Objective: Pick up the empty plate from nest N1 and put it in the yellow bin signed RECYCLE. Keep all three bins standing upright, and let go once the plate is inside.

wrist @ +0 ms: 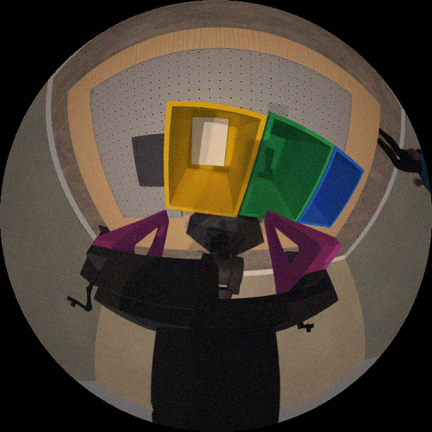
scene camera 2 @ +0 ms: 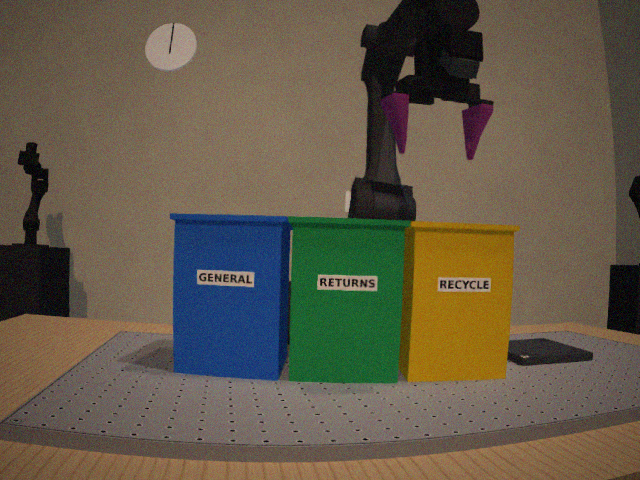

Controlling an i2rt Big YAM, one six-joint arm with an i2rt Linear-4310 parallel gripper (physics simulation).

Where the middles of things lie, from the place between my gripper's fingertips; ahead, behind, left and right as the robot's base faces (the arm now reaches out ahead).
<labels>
Right now my hand is 1 cm short of the yellow bin [wrist: 218, 190], 2 cm to the right of it and 18 cm above it. Also, from my hand: blue general bin [wrist: 341, 176] (3 cm ahead, 25 cm to the right, 18 cm below); white plate [wrist: 208, 134] (1 cm ahead, 2 cm to the left, 26 cm below); green returns bin [scene camera 2: 347, 274] (2 cm ahead, 12 cm to the right, 18 cm below).
</labels>
